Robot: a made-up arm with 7 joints.
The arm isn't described. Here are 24 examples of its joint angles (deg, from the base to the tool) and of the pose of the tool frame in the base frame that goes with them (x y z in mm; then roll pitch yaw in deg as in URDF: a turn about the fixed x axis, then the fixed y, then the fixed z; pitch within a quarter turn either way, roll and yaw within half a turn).
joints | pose
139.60 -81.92 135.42 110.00 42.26 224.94 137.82 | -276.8 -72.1 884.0 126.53 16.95 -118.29
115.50 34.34 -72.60 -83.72 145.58 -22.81 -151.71 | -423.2 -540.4 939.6 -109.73 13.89 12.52
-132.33 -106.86 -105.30 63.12 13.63 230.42 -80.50 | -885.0 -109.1 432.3 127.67 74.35 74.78
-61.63 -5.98 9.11 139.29 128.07 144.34 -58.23 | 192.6 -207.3 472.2 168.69 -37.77 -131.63
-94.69 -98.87 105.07 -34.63 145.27 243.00 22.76 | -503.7 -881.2 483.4 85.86 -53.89 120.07
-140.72 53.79 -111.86 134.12 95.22 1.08 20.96 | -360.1 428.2 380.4 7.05 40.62 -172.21
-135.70 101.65 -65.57 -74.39 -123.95 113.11 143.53 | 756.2 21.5 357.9 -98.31 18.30 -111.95
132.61 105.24 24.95 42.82 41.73 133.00 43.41 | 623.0 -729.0 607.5 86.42 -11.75 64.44
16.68 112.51 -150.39 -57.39 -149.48 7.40 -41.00 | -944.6 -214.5 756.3 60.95 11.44 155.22
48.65 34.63 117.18 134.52 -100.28 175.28 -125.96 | -494.4 -111.7 485.1 147.87 41.89 46.15
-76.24 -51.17 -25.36 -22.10 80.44 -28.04 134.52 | 300.1 -805.5 1261.8 -168.69 40.19 -158.98
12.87 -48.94 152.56 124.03 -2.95 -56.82 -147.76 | -282.6 142.3 876.3 -170.69 -47.36 -35.55
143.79 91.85 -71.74 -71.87 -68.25 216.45 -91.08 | 192.3 -622.1 308.1 -16.22 -24.75 -27.33
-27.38 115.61 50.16 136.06 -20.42 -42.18 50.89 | -12.2 310.4 800.8 -173.42 -67.53 -113.26
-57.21 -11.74 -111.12 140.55 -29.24 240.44 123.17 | -438.9 -80.1 598.2 -13.12 -27.54 163.15
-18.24 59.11 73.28 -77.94 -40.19 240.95 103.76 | -676.2 -380.7 689.8 -110.24 -2.81 -44.39
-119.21 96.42 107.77 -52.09 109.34 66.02 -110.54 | 51.3 1089.1 462.6 100.13 -14.75 -148.27
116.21 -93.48 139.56 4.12 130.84 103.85 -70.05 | -465.0 966.6 621.6 90.61 69.49 -136.70
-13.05 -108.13 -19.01 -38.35 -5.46 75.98 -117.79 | 983.6 -165.9 634.9 81.38 50.76 76.76
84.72 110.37 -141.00 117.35 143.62 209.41 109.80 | 515.0 -196.1 169.7 -57.75 -43.67 43.47
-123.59 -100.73 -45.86 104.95 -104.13 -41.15 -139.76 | -671.0 10.9 -124.1 22.35 -22.77 0.16
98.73 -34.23 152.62 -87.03 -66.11 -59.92 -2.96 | 202.3 744.4 509.7 -63.21 5.11 126.41
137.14 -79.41 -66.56 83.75 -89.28 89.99 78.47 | -169.7 940.1 195.8 111.66 -2.99 147.10
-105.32 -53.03 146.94 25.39 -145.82 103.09 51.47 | -280.1 -543.6 1385.4 -9.47 -19.58 136.47
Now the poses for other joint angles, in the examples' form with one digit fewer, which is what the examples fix.
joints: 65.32 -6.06 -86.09 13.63 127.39 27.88 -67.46
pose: 422 99 1603 52.6 -33.5 -149.7
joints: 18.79 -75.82 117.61 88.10 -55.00 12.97 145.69
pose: 322 701 990 -171.6 44.0 -25.6
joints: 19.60 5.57 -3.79 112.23 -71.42 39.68 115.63
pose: 662 213 922 -138.7 -55.7 -84.3
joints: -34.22 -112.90 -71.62 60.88 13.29 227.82 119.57
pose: 153 -790 76 -64.4 -39.5 -74.2
